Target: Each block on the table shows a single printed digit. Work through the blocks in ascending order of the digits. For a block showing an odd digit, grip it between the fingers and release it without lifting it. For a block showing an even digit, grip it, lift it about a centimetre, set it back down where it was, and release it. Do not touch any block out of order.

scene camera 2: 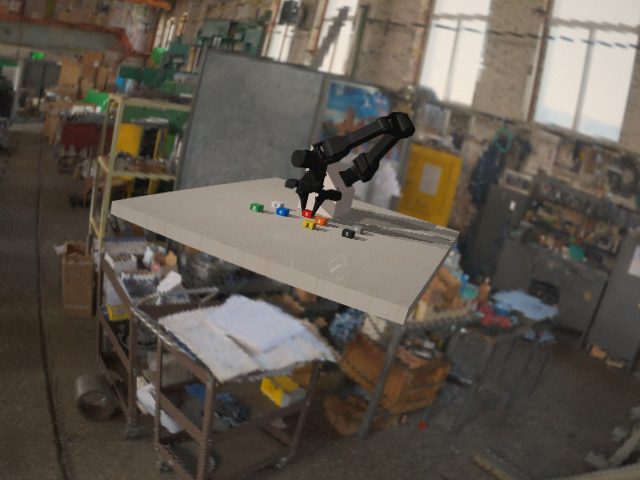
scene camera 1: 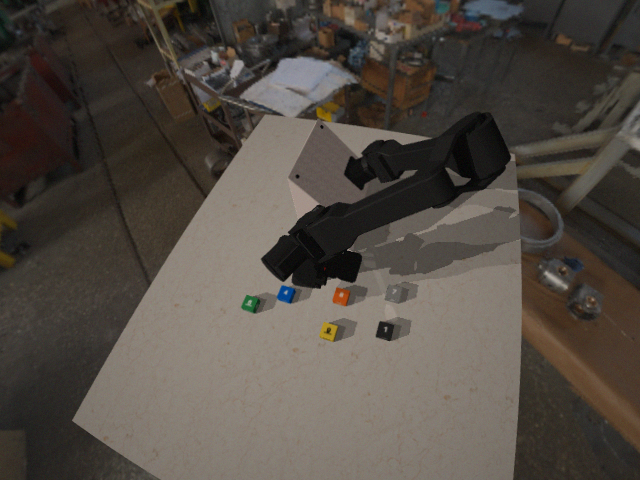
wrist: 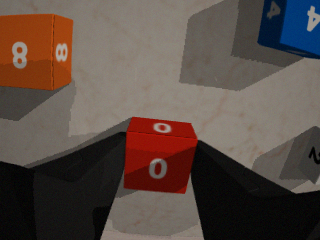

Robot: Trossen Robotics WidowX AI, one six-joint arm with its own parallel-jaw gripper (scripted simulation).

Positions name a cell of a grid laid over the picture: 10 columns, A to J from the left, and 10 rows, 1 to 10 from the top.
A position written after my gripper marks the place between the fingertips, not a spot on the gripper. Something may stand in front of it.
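My gripper: scene camera 2 (E5), scene camera 1 (F6), the wrist view (E7).
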